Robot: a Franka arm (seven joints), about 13 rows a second.
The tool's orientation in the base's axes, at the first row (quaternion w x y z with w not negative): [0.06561, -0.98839, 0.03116, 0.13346]
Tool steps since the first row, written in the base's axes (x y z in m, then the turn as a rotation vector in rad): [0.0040, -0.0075, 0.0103, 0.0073, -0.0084, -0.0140]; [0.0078, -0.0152, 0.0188, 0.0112, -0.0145, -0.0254]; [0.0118, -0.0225, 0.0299, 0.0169, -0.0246, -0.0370]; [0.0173, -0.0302, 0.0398, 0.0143, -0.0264, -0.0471]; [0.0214, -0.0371, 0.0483, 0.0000, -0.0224, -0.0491]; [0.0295, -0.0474, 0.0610, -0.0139, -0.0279, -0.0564]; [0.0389, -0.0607, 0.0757, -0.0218, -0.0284, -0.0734]
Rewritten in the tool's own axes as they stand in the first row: [0.0014, 0.0059, -0.0119, 0.0111, 0.0094, 0.0103]; [0.0031, 0.0121, -0.0221, 0.0182, 0.0165, 0.0194]; [0.0043, 0.0177, -0.0347, 0.0273, 0.0275, 0.0276]; [0.0073, 0.0237, -0.0467, 0.0275, 0.0307, 0.0377]; [0.0093, 0.0292, -0.0568, 0.0141, 0.0281, 0.0438]; [0.0141, 0.0372, -0.0725, 0.0030, 0.0356, 0.0537]; [0.0198, 0.0478, -0.0908, -0.0001, 0.0387, 0.0719]
